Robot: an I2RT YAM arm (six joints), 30 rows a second.
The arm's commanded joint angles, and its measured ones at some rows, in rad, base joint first. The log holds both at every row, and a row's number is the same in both.
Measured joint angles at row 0:
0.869, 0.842, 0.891, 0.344, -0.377, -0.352
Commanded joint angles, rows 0 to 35:
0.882, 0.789, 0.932, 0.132, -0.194, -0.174
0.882, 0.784, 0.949, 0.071, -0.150, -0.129
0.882, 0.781, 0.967, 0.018, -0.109, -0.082
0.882, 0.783, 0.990, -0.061, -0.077, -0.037
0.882, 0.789, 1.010, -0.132, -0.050, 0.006
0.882, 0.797, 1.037, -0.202, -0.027, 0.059
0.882, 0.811, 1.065, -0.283, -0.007, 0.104
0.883, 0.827, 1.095, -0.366, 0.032, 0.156
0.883, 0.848, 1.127, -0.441, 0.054, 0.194
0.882, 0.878, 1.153, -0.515, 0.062, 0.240
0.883, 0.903, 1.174, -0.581, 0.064, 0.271
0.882, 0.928, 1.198, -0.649, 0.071, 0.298
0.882, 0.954, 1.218, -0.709, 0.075, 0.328
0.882, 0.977, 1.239, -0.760, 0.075, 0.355
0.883, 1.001, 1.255, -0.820, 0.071, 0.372
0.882, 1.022, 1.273, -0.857, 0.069, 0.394
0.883, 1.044, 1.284, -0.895, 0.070, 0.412
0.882, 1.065, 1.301, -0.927, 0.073, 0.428
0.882, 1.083, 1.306, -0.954, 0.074, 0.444
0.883, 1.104, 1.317, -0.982, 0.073, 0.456
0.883, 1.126, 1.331, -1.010, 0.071, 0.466
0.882, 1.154, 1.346, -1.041, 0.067, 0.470
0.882, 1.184, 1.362, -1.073, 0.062, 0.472
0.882, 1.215, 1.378, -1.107, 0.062, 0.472
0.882, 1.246, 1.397, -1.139, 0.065, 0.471
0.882, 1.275, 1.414, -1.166, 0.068, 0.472
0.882, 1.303, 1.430, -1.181, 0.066, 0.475
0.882, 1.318, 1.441, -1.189, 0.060, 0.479
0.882, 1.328, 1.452, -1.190, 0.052, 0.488
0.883, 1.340, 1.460, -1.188, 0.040, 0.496
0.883, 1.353, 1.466, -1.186, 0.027, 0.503
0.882, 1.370, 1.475, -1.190, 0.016, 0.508
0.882, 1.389, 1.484, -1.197, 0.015, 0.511
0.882, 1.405, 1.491, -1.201, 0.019, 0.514
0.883, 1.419, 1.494, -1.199, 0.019, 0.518
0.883, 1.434, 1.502, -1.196, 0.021, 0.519
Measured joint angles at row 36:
0.870, 1.398, 1.436, -1.169, 0.032, 0.485
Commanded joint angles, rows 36 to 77:
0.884, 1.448, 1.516, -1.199, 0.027, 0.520
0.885, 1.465, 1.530, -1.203, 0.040, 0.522
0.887, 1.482, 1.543, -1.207, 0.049, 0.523
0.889, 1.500, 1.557, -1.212, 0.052, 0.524
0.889, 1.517, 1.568, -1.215, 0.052, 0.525
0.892, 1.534, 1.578, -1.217, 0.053, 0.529
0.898, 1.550, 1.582, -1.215, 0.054, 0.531
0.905, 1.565, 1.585, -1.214, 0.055, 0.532
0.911, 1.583, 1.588, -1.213, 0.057, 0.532
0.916, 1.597, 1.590, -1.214, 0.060, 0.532
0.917, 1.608, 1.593, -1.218, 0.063, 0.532
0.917, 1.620, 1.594, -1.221, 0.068, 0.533
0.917, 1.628, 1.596, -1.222, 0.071, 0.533
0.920, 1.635, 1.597, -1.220, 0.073, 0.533
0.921, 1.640, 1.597, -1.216, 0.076, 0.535
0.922, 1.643, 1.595, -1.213, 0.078, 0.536
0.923, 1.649, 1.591, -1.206, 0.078, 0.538
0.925, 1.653, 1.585, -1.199, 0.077, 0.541
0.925, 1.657, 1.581, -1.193, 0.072, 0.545
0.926, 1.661, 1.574, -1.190, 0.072, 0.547
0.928, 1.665, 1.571, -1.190, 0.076, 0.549
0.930, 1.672, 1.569, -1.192, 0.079, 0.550
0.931, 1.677, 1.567, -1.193, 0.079, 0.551
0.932, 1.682, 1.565, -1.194, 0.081, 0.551
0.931, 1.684, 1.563, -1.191, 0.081, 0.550
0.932, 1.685, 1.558, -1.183, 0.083, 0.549
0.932, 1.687, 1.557, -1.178, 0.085, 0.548
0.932, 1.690, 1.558, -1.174, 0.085, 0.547
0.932, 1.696, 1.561, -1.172, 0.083, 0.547
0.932, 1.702, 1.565, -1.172, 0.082, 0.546
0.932, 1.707, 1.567, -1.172, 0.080, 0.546
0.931, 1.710, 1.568, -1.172, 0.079, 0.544
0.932, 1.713, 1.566, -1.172, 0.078, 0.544
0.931, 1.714, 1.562, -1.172, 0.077, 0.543
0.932, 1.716, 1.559, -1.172, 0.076, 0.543
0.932, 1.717, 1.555, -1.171, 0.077, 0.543
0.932, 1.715, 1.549, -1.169, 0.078, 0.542
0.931, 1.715, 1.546, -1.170, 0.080, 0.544
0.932, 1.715, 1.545, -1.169, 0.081, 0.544
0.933, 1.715, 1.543, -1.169, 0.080, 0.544
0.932, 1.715, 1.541, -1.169, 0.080, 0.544
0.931, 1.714, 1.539, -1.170, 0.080, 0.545
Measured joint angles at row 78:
0.920, 1.713, 1.545, -1.188, 0.064, 0.536
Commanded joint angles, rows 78 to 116:
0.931, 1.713, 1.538, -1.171, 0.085, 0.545
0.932, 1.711, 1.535, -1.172, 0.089, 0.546
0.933, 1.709, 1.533, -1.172, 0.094, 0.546
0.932, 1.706, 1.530, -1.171, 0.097, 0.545
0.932, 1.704, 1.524, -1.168, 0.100, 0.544
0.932, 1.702, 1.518, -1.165, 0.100, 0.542
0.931, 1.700, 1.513, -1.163, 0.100, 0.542
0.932, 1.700, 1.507, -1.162, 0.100, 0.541
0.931, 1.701, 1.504, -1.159, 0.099, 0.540
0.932, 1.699, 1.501, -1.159, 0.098, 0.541
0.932, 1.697, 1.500, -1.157, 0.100, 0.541
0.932, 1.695, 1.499, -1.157, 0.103, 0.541
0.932, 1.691, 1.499, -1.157, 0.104, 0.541
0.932, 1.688, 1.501, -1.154, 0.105, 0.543
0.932, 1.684, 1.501, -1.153, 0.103, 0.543
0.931, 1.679, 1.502, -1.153, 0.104, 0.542
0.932, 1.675, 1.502, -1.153, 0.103, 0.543
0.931, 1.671, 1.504, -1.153, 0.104, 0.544
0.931, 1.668, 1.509, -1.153, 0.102, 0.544
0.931, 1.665, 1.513, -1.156, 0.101, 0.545
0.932, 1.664, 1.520, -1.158, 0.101, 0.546
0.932, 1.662, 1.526, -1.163, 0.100, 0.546
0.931, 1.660, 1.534, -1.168, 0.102, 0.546
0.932, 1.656, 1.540, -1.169, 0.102, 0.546
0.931, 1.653, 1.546, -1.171, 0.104, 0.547
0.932, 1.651, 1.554, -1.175, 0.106, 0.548
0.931, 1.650, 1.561, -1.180, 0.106, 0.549
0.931, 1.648, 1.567, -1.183, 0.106, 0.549
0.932, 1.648, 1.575, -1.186, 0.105, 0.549
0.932, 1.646, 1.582, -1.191, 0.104, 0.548
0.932, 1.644, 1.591, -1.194, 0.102, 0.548
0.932, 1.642, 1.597, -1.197, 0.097, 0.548
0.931, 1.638, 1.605, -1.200, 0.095, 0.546
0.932, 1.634, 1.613, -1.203, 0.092, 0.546
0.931, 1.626, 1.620, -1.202, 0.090, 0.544
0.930, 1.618, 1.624, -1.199, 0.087, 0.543
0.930, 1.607, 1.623, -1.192, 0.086, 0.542
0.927, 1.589, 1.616, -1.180, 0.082, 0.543
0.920, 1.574, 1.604, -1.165, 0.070, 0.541
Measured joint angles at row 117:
0.921, 1.665, 1.572, -1.181, 0.084, 0.540
